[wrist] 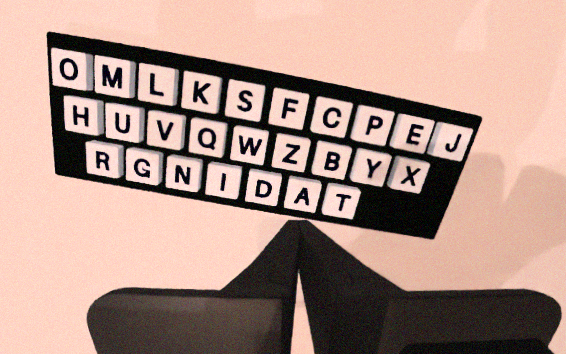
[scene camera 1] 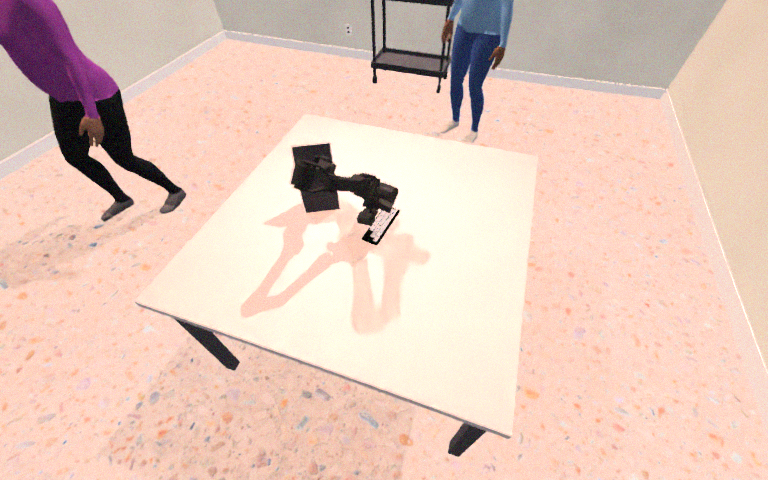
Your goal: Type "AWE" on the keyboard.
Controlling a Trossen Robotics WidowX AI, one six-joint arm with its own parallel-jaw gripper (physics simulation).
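Pixels of known places: gripper, fingertip midpoint: [wrist: 297, 229] [scene camera 1: 373, 220]; arm's base, origin of the base link: [scene camera 1: 321, 166].
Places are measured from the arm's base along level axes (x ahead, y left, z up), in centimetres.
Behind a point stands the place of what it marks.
A black keyboard [scene camera 1: 389, 224] @(x 28.9, y -6.0, z -20.7 cm) [wrist: 395, 213] @(x 21.4, y -13.2, z -20.5 cm) with white lettered keys lies on the white table [scene camera 1: 453, 316] @(x 59.0, y -41.3, z -21.8 cm). In the wrist view its A key [wrist: 302, 194] @(x 23.0, y -8.2, z -20.0 cm) is in the bottom row between D and T. The W key [wrist: 249, 145] @(x 25.6, y -5.8, z -20.0 cm) is in the middle row between Q and Z, and the E key [wrist: 414, 134] @(x 25.8, y -13.6, z -20.0 cm) is in the top row between P and J. My gripper [wrist: 297, 229] @(x 22.4, y -7.8, z -17.6 cm) is shut and empty; its tips show at the keyboard's lower edge, just below the A key in the wrist view. Their height above the keyboard is hard to tell. In the scene view the fingertips are too small to make out.
The black arm base [scene camera 1: 320, 198] @(x -1.3, y -3.6, z -14.3 cm) stands at the table's far left part. A person in purple [scene camera 1: 73, 62] is to the left of the table. A person in blue [scene camera 1: 478, 50] and a black cart [scene camera 1: 410, 63] are behind it. Arm shadows fall across the table.
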